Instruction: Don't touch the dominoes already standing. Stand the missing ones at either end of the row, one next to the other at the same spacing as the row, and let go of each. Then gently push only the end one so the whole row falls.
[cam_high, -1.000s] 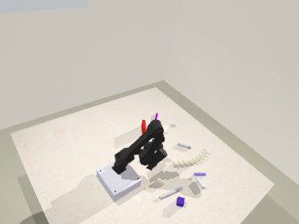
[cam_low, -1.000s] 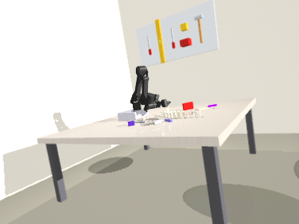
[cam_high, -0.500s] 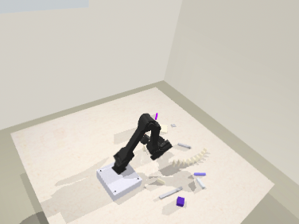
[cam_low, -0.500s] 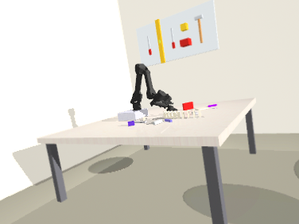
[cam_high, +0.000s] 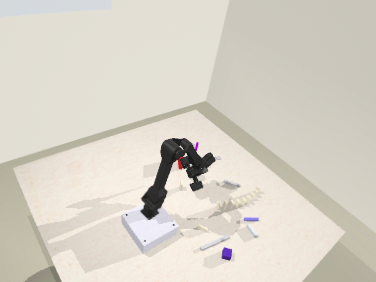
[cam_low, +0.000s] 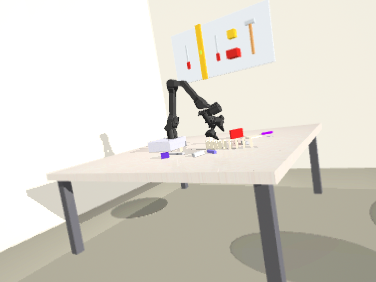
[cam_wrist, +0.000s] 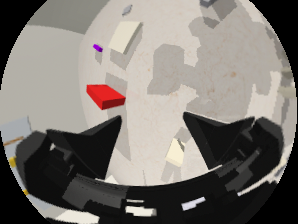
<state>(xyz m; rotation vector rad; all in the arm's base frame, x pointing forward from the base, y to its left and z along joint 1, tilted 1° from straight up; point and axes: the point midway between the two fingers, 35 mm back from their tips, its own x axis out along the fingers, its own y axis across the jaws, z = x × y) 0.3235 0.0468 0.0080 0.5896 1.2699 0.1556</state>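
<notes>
The grey bar lies 360 mm to the right of my gripper tip, 180 mm behind it and 30 mm below it. Also, from my gripper tip: flat cream block: 200 mm ahead, 40 mm to the left, 30 mm below; then red block: 120 mm to the left, 70 mm ahead, 10 mm below; then purple cube: 430 mm to the right, 190 mm behind, 20 mm below.
</notes>
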